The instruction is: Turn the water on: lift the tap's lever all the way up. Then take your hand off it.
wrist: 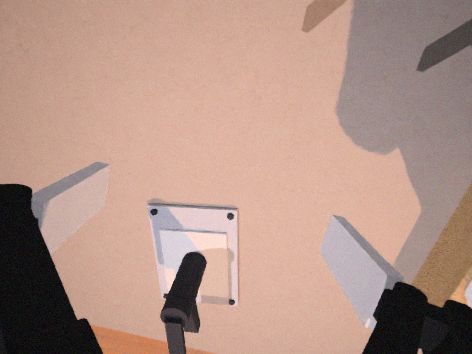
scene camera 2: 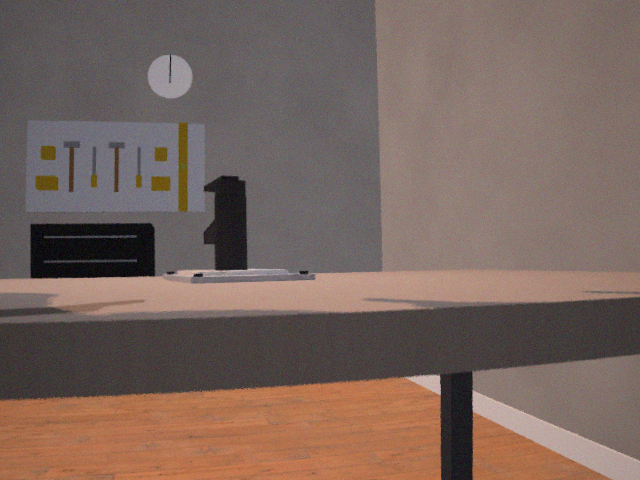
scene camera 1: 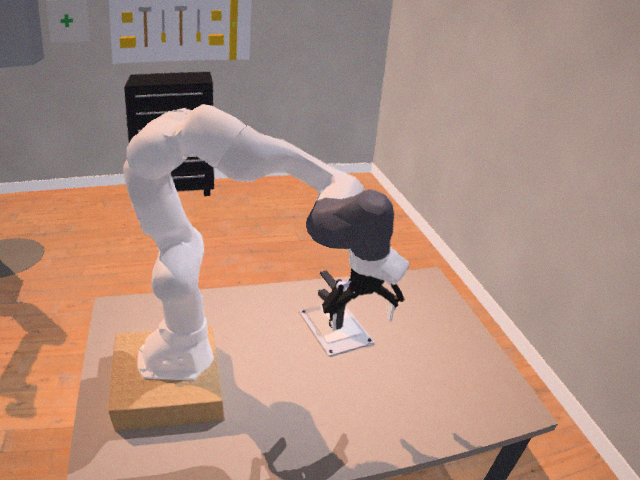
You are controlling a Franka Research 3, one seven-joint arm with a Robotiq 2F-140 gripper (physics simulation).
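Note:
The tap is a black upright column [scene camera 1: 337, 316] [scene camera 2: 231, 227] [wrist: 189, 280] on a white base plate [scene camera 1: 330, 348] [scene camera 2: 253, 277] [wrist: 195, 211]. Its lever [scene camera 1: 328, 280] [scene camera 2: 216, 183] [wrist: 175, 340] is a dark bar at the top, pointing to the far side above the short spout [scene camera 1: 323, 294] [scene camera 2: 209, 235] [wrist: 192, 321]. It looks close to level, but its exact tilt is hard to tell. My gripper [scene camera 1: 361, 316] [wrist: 220, 210] is wide open and empty, with the column between its fingers' lines in the wrist view. Contact is hard to tell. The gripper does not show in scene camera 2.
The grey-beige table [scene camera 1: 439, 372] [scene camera 2: 465, 286] [wrist: 240, 100] carries the tap. The arm's base stands on a wooden block [scene camera 1: 168, 413] [wrist: 450, 255] at the left. A black drawer cabinet [scene camera 1: 168, 80] [scene camera 2: 93, 248] stands at the back wall.

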